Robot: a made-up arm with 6 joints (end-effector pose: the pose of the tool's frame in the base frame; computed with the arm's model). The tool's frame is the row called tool. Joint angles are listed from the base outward.
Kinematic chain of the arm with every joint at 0, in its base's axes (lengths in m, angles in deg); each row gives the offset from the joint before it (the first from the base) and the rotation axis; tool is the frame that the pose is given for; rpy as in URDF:
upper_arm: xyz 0 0 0.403 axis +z
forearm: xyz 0 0 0 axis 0 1 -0.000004
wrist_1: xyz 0.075 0 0.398 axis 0 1 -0.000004
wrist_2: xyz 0.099 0 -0.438 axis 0 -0.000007 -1
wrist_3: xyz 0 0 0 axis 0 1 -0.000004
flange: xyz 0.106 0 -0.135 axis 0 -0.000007 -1
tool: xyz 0 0 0 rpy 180 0 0
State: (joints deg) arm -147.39 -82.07 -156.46 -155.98 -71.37 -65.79
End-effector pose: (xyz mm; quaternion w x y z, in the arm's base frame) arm 610.9 312.6 772.5 0.1931 0.0712 -0.2060 0.9567
Working (the frame after each row of the table, in the pose's form):
after upper_arm: 0.0 0.0 403.0 0.2808 0.0000 0.0000 -0.9598
after forearm: 0.0 0.0 403.0 0.2118 -0.6301 -0.1843 -0.7240
after wrist_1: 323.3 206.9 532.2 0.1372 0.8373 0.2449 -0.4692
after wrist_2: 681.6 436.0 676.4 0.4875 0.4138 -0.7680 0.0366
after wrist_3: 681.6 436.0 676.4 0.0520 -0.3574 0.9081 0.2116
after flange: 610.9 312.6 772.5 0.0712 -0.1931 -0.9567 -0.2060

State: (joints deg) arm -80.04 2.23 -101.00 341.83 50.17 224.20
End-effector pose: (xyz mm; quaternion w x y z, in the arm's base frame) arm 106.5 -671.0 954.4 0.3398 0.7757 0.4582 -0.2698
Working (the frame after each row of the table, in the pose's form):
after upper_arm: 0.0 0.0 403.0 0.7658 0.0000 0.0000 -0.6431
after forearm: 0.0 0.0 403.0 0.7657 0.0125 0.0149 -0.6429
after wrist_1: 15.6 -89.1 797.8 0.4985 -0.4881 -0.5813 -0.4186
after wrist_2: 87.9 -500.6 962.4 0.5584 -0.5738 -0.4970 -0.3346
after wrist_3: 87.9 -500.6 962.4 0.7164 -0.3778 -0.2134 -0.5464
after flange: 106.5 -671.0 954.4 0.7757 -0.3398 0.2698 0.4582

